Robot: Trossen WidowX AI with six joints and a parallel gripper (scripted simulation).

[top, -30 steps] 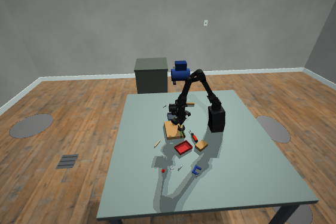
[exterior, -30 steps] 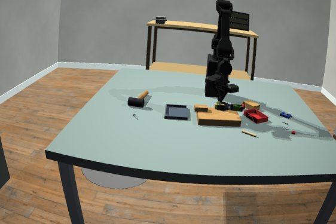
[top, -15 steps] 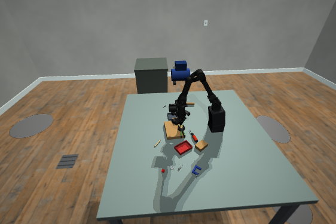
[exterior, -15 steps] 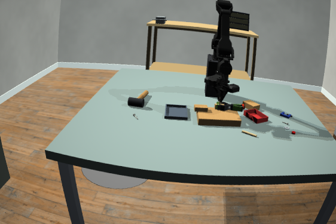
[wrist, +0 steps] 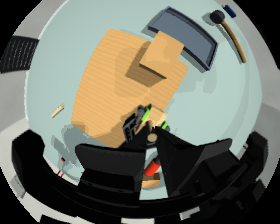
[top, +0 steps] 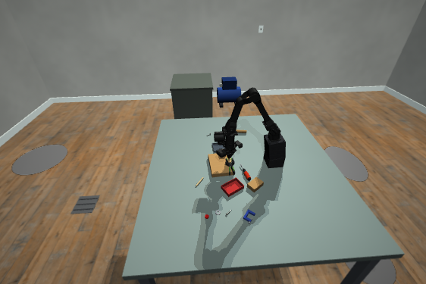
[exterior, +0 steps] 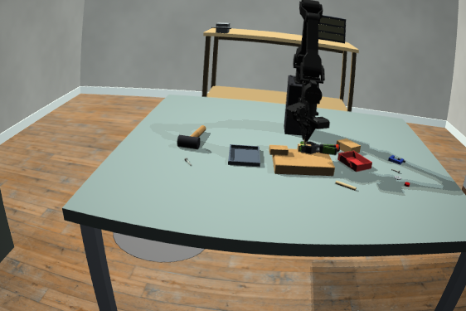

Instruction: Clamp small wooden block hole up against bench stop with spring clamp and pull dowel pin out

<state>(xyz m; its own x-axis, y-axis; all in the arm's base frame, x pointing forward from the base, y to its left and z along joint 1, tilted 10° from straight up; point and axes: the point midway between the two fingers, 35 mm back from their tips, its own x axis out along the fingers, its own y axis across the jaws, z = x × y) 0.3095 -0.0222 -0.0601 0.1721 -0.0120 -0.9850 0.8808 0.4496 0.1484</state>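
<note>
The dowel pin is 40 mm below my hand. From my hand the other things lie so: red tray: 200 mm to the left, 100 mm below, 20 mm ahead; wooden board: 90 mm below, 60 mm ahead, 10 mm to the right; dark tray: 200 mm to the right, 100 mm below.
</note>
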